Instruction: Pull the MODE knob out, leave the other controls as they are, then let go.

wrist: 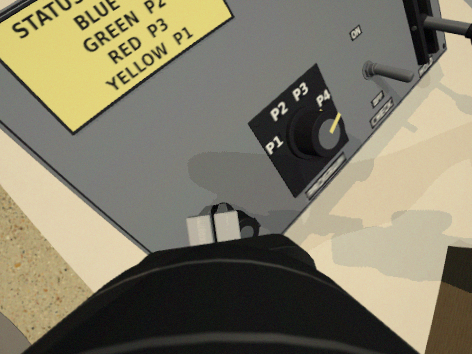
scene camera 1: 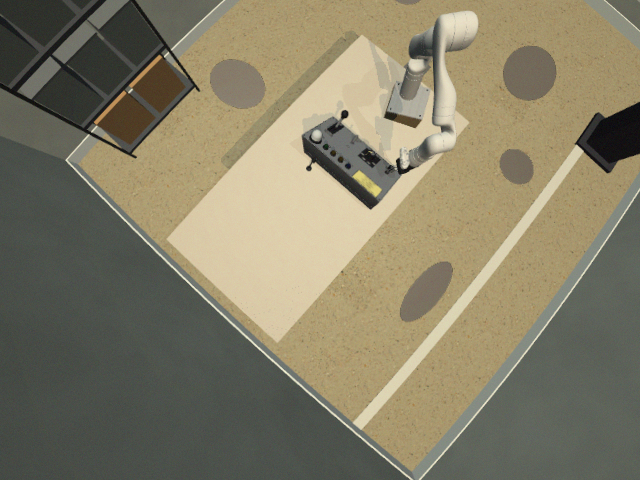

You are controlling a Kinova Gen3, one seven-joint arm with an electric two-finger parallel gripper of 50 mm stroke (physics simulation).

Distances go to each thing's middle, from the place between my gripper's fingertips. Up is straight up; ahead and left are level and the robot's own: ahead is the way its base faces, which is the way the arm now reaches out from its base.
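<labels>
Position of my gripper relative to the grey control panel (scene camera 1: 333, 150): 4 cm above it, 7 cm short of it, 19 cm to the left of it.
</labels>
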